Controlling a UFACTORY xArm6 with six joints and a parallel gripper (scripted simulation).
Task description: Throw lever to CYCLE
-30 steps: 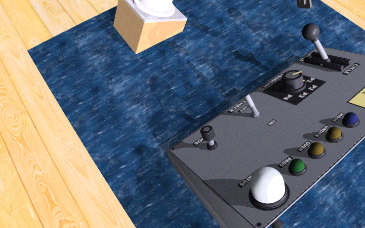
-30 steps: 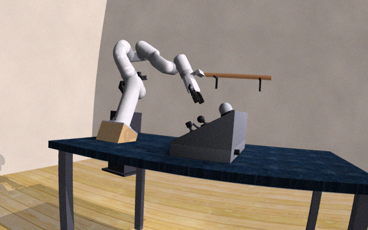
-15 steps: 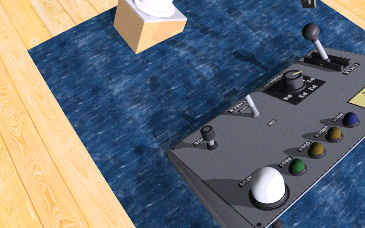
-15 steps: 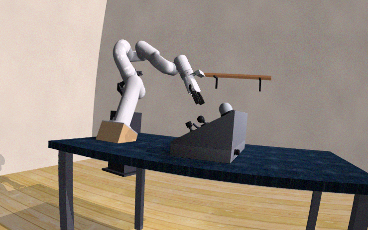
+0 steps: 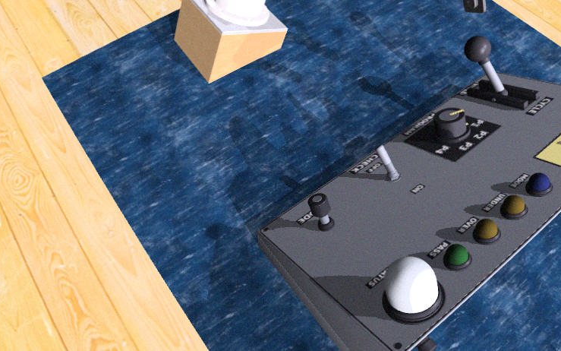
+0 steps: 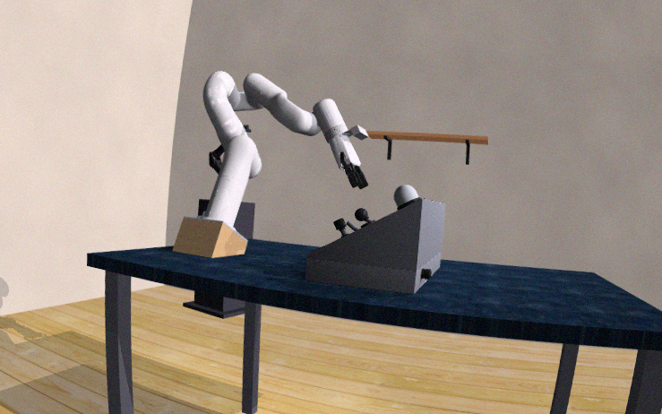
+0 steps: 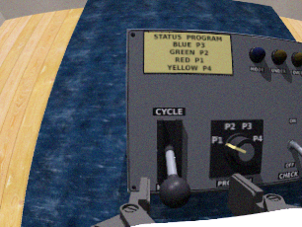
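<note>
Now: hand 5 cm short of the lever, 1 cm to the right of it and 12 cm above it. From my hand the other things lie so: grey sloped console: 14 cm ahead, 16 cm to the right, 15 cm below; then program dial: 10 cm ahead, 9 cm to the right, 13 cm below; then check toggle: 11 cm ahead, 22 cm to the right, 13 cm below.
</note>
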